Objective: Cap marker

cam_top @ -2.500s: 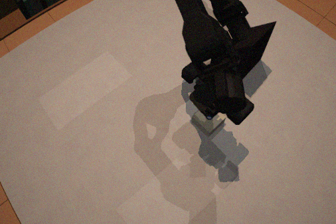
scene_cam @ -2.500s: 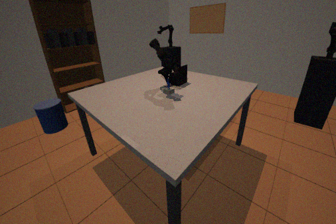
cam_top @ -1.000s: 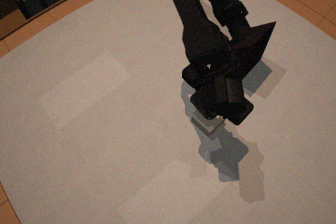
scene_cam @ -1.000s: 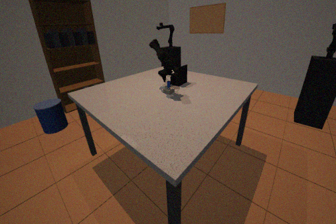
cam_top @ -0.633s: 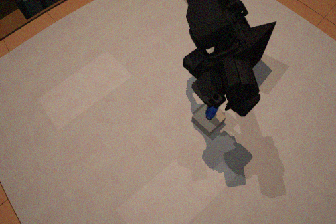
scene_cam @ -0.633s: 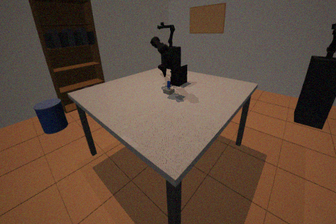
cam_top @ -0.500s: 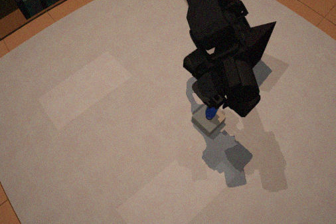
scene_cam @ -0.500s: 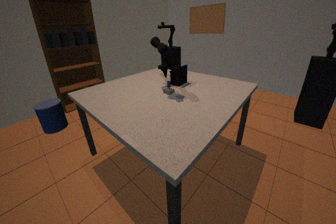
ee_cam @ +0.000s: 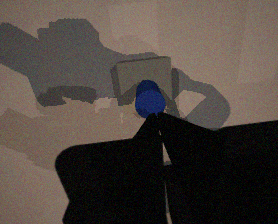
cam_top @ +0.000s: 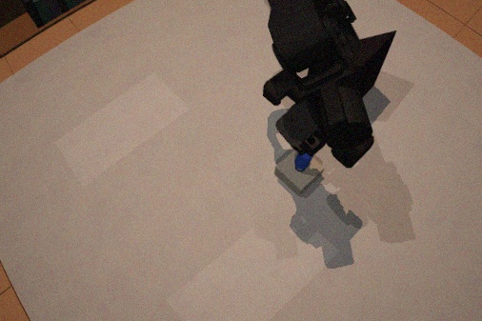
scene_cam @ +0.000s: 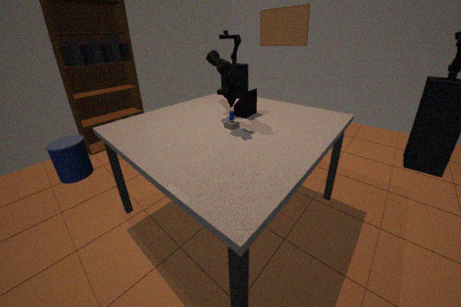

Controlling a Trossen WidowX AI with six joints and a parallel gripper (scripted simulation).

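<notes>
Right now my gripper tip is 5 cm above the marker cap.
</notes>
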